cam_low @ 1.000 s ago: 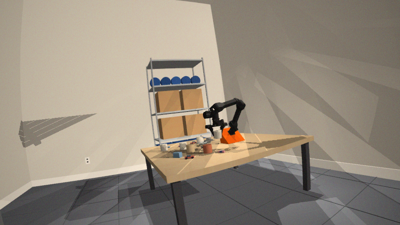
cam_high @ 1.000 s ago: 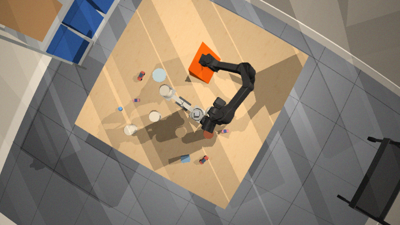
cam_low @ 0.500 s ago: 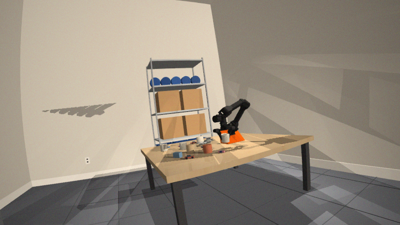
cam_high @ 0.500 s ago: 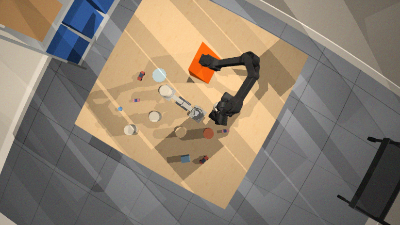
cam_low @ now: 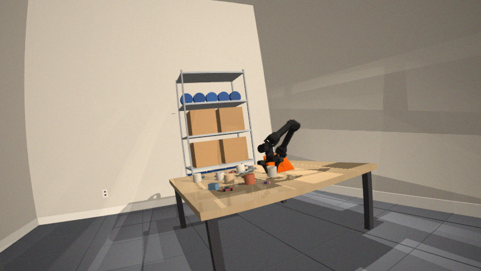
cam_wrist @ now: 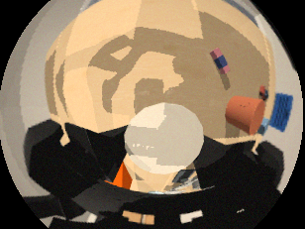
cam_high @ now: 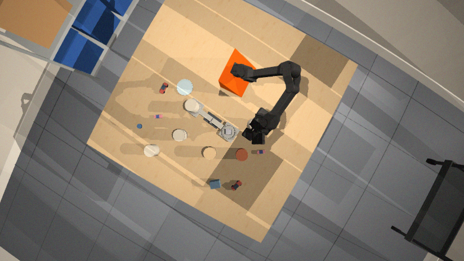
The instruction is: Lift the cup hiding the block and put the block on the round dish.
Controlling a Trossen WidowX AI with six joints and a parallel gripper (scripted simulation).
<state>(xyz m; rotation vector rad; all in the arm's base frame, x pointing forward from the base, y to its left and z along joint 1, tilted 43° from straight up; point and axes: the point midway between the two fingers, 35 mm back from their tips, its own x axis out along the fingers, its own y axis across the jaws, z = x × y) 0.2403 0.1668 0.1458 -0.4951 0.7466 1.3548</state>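
Right now my gripper tip is 12 cm to the left of the small grey block, 10 cm short of it and 5 cm below it. The rest, counted from my gripper tip: round pale blue dish 48 cm to the right, 4 cm behind, 3 cm below; terracotta cup 18 cm ahead, 2 cm to the left; blue cube 42 cm ahead, 6 cm to the right, 2 cm below.
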